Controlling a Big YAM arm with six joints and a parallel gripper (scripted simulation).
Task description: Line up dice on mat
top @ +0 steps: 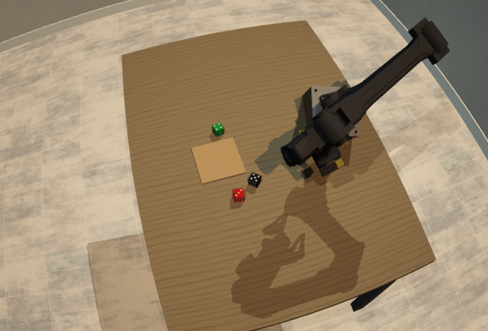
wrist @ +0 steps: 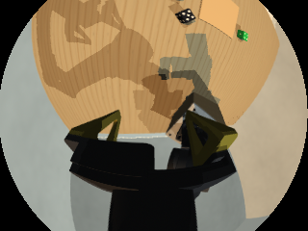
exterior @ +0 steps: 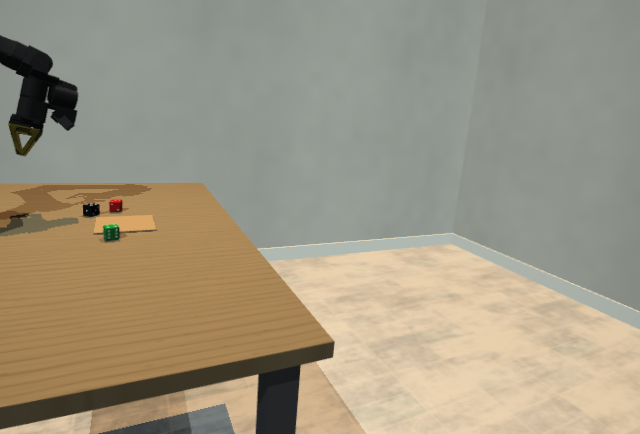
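Now: hand 23 cm short of the red die, 2 cm to the left of it and 15 cm above it. Round my hand: black die (17 cm ahead, 6 cm to the right, 15 cm below); then tan mat (26 cm ahead, 16 cm to the right, 16 cm below); then green die (24 cm ahead, 27 cm to the right, 15 cm below).
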